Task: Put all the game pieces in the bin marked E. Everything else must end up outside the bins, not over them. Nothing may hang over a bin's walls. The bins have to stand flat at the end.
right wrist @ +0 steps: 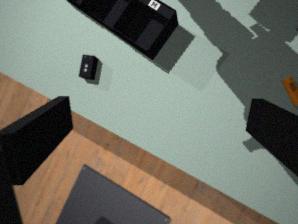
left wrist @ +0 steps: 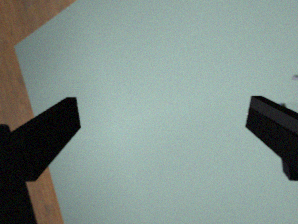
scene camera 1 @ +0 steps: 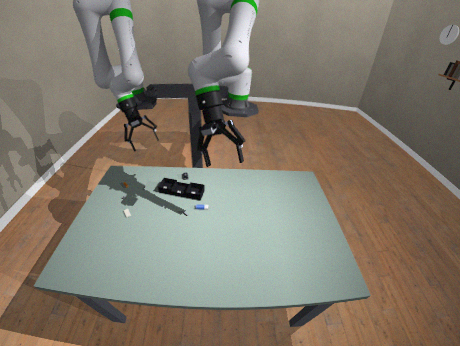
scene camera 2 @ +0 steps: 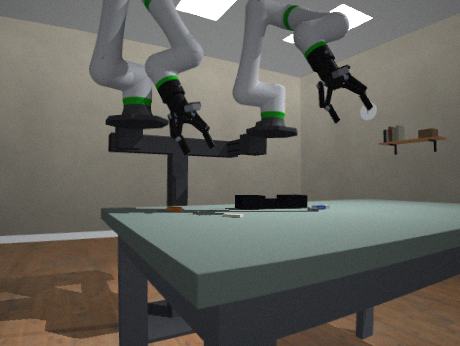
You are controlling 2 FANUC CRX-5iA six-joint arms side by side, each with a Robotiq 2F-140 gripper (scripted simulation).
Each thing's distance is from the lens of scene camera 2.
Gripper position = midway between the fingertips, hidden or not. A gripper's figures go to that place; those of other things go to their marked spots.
my left gripper [scene camera 2: 354, 115]: 119 cm
my right gripper [scene camera 2: 200, 150]: 115 cm
joined black bins [scene camera 2: 245, 202]: 104 cm
